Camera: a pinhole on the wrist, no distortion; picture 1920 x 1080 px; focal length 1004.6 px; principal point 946.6 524.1 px. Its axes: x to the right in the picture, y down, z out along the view. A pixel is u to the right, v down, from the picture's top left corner.
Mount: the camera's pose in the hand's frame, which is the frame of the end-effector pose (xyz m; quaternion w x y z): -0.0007 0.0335 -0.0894 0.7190 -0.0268 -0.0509 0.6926
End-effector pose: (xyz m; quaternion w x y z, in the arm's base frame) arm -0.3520 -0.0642 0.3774 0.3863 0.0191 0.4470 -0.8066
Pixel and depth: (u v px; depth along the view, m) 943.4 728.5 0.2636
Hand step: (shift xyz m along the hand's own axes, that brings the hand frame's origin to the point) -0.0831 0.0263 0.1666
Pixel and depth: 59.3 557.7 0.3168
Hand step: -0.0561 -0.2557 0.2141
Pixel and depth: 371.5 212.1 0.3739
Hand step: 0.0658 -0.1968 0.2870
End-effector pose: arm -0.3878 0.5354 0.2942 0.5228 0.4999 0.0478 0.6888
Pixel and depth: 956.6 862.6 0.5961
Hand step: -0.2658 0.0282 0.4811
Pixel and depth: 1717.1 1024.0 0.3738
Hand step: -0.2165 0.3152 0.2720
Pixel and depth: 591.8 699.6 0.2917
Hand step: -0.0871 -0.0767 0.1911
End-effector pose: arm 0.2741 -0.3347 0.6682 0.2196 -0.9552 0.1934 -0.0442
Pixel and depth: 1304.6 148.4 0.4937
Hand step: 0.1345 0.1862 0.4275
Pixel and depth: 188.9 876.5 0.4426
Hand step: -0.2156 -0.3080 0.3213
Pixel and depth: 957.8 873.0 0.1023
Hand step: -0.0472 0.0328 0.0084
